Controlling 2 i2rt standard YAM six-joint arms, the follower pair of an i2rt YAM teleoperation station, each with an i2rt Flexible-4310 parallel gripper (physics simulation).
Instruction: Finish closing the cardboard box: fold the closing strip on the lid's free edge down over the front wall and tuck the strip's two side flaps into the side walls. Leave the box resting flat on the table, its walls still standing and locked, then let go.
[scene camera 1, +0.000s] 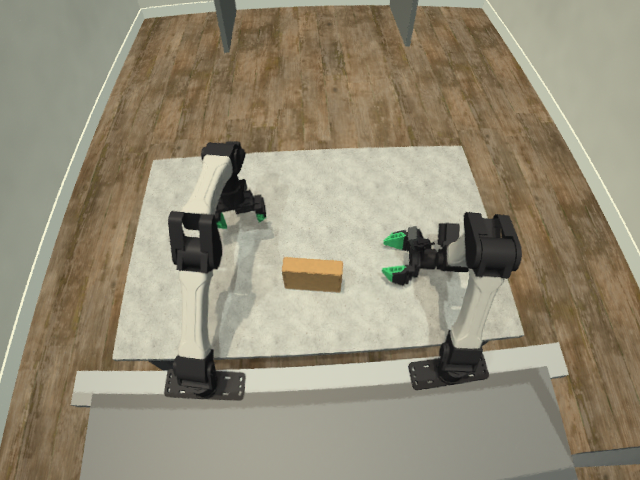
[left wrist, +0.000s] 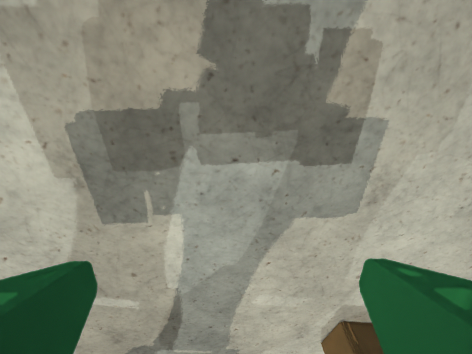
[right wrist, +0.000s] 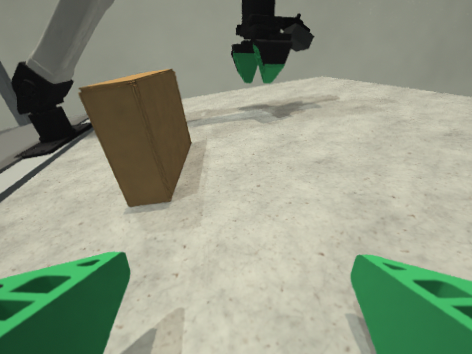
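The brown cardboard box stands on the table, tall and narrow, with a lighter orange-brown top face. A seam runs down its near side in the right wrist view. No flap stands out from the sides that show; I cannot tell which face is the lid or whether the strip's flaps are tucked. My left gripper is open and empty, above the table behind and left of the box. My right gripper is open and empty, right of the box and apart from it, its fingers pointing toward it.
The pale speckled table carries the box. A white rail with both arm bases runs along its near edge. The left arm's base also shows at the left in the right wrist view.
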